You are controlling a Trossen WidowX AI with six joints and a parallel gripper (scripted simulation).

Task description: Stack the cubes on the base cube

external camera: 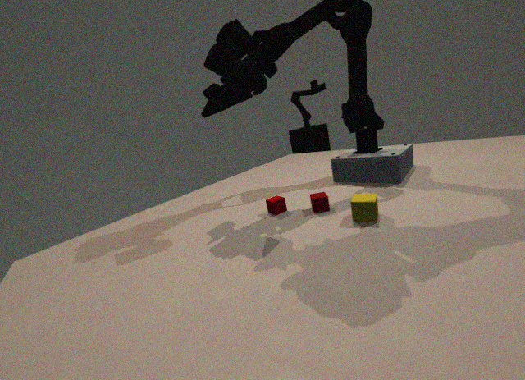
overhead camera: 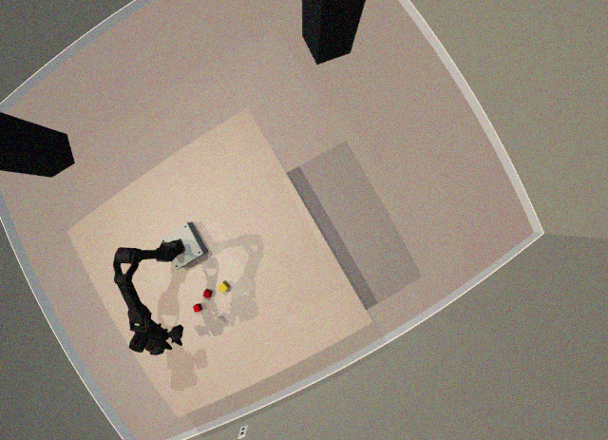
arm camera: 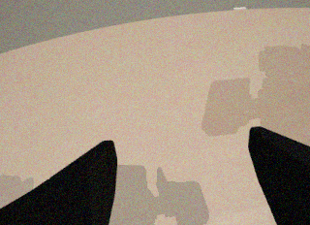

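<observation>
My gripper tip is 230 mm to the right of the yellow base cube, 230 mm above it and 140 mm past it. The rest, counted from my gripper tip: red cube: 230 mm below, 140 mm behind, 130 mm to the left.
</observation>
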